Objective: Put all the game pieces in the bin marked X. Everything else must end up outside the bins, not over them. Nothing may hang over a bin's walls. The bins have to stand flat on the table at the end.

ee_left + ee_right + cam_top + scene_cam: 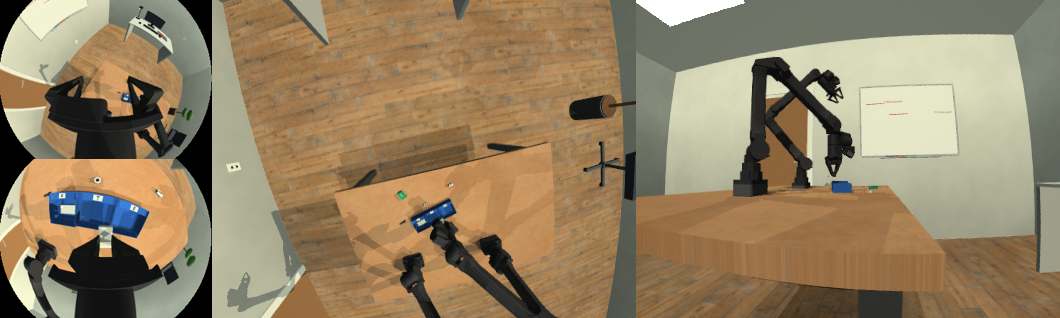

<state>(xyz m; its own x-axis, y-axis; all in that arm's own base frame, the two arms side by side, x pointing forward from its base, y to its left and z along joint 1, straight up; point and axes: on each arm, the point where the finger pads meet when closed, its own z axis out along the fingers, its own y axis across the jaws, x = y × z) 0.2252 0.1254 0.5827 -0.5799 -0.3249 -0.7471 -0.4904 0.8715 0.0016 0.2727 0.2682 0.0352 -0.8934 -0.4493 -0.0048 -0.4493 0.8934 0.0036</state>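
The cream piece lies 12 cm to the left of my right hand and 7 cm below it. From my right hand the other things lie so: thin dark object 2 cm ahead, 22 cm to the left, 7 cm below; then blue bin 3 cm ahead, 4 cm to the left, 6 cm below; then green piece 17 cm ahead, 19 cm to the left, 7 cm below.
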